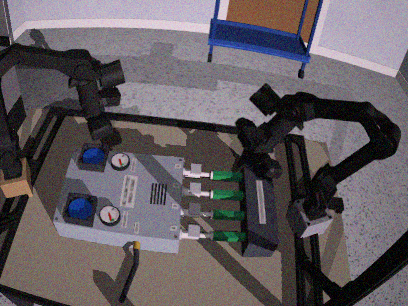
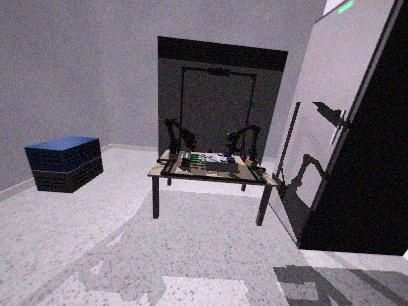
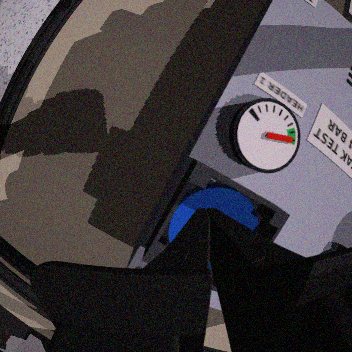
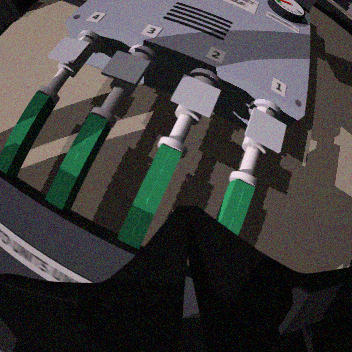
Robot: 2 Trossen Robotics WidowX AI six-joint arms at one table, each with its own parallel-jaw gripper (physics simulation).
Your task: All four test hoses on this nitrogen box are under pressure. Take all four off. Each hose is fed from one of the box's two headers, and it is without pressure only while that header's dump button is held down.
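Frame: origin at the left arm's base, x ahead, y left, z up, level; metres.
Where they show: left gripper, fingertip midpoint: (image 2: 230, 155) (image 3: 205, 217); right gripper, fingertip midpoint: (image 1: 237, 168) (image 2: 194, 151) (image 4: 185, 214); left arm's base, origin of the base link: (image 1: 12, 171) (image 2: 251, 159); right arm's base, origin of the base link: (image 1: 314, 209) (image 2: 172, 153).
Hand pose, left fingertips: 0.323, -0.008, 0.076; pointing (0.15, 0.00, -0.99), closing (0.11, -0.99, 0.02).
Note:
Each offset is from my left fingertips to the top centre of the thing, as dx, dy, dz. "spot": to the spot under its first point.
The grey nitrogen box {spot: +0.078, -0.179, -0.079} (image 1: 142, 194) (image 2: 216, 158) (image 4: 244, 52) lies on the table. Four green-sleeved hoses are plugged into ports 1 to 4: hose 1 {spot: +0.335, -0.171, -0.095} (image 1: 227, 175) (image 4: 237, 206), hose 2 {spot: +0.306, -0.234, -0.095} (image 1: 227, 194) (image 4: 154, 190), hose 3 {spot: +0.280, -0.300, -0.095} (image 1: 228, 215) (image 4: 82, 154) and hose 4 {spot: +0.252, -0.363, -0.095} (image 1: 228, 236) (image 4: 24, 127). My left gripper (image 1: 110, 140) (image 3: 205, 217) is shut and empty, with its tips over the header 1 blue dump button {-0.034, -0.021, -0.063} (image 1: 93, 155) (image 3: 227, 200); whether they touch it I cannot tell. The header 1 gauge {spot: +0.042, -0.059, -0.065} (image 1: 119, 161) (image 3: 267, 135) shows its red needle at the green mark. My right gripper (image 1: 260, 170) (image 4: 185, 214) is shut and empty above the ends of hoses 1 and 2.
A second blue button {-0.108, -0.196, -0.063} (image 1: 79, 209) and its gauge {-0.029, -0.238, -0.063} (image 1: 109, 215) sit nearer the front. The hoses run into a dark block {spot: +0.360, -0.330, -0.079} (image 1: 260, 212) (image 4: 52, 244). A black hose with a yellow end {spot: +0.018, -0.312, -0.111} (image 1: 136, 245) leaves the box's front. A blue cart (image 1: 257, 37) stands beyond the table.

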